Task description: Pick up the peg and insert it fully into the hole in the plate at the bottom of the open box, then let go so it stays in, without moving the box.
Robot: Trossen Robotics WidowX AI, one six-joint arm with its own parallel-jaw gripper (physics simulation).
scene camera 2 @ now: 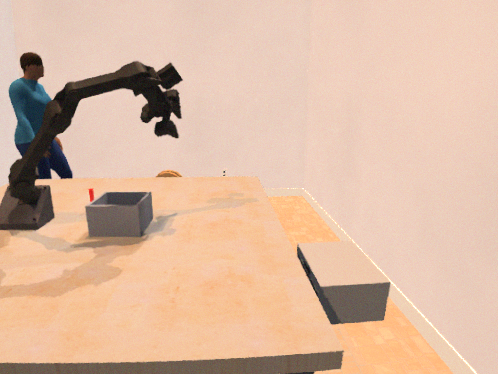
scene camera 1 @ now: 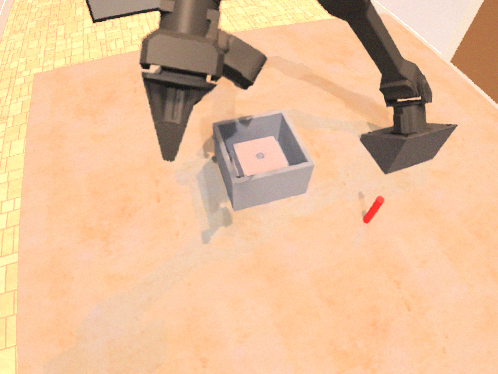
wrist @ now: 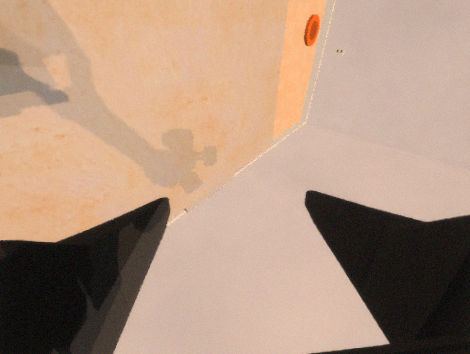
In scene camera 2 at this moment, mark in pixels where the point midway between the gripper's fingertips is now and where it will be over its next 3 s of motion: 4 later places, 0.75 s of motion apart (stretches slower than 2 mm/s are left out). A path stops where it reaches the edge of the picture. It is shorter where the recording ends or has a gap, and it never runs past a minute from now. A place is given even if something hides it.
My gripper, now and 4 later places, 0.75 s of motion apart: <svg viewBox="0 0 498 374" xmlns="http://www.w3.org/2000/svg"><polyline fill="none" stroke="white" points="179,128 179,128 175,128 151,146 129,161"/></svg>
